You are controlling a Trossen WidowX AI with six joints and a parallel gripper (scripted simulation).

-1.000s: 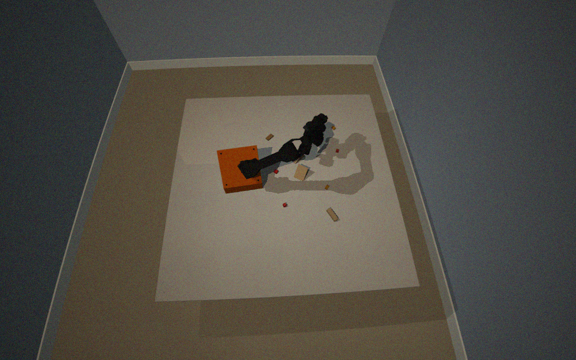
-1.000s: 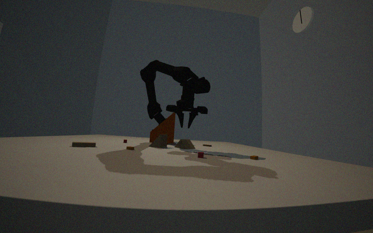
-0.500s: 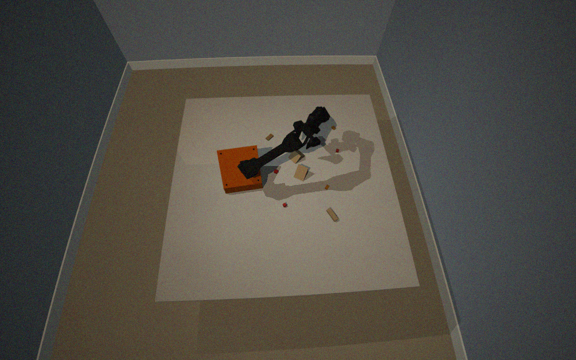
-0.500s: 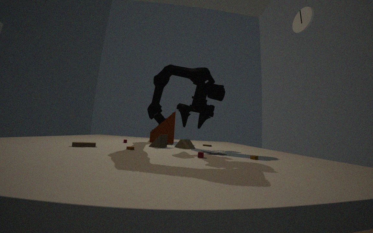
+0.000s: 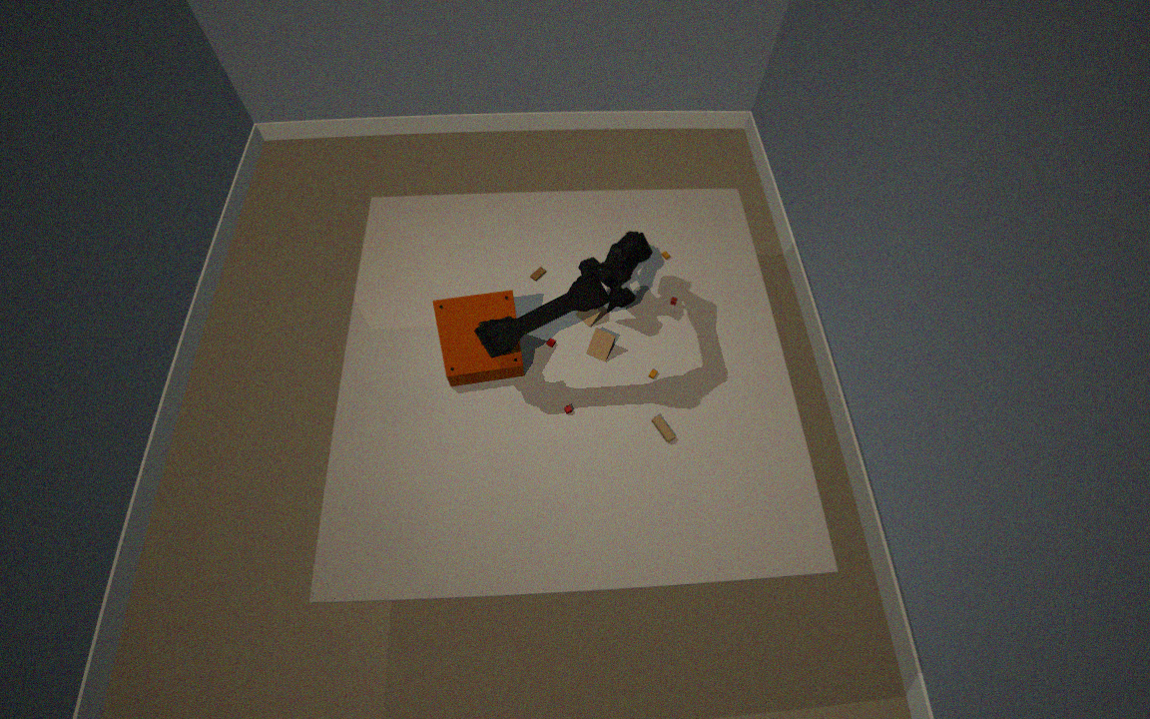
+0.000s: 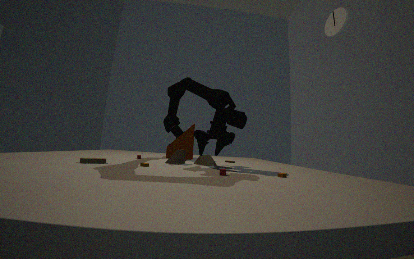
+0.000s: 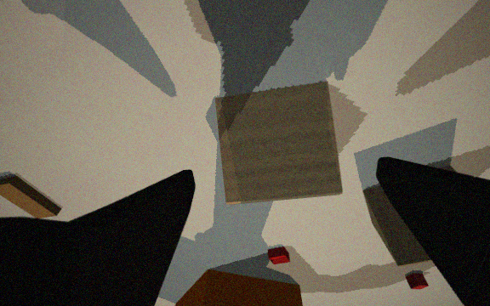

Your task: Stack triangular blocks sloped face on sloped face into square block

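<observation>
My gripper tip is 20 mm past the triangular block, 20 mm above it and 10 mm to the left of it.
</observation>
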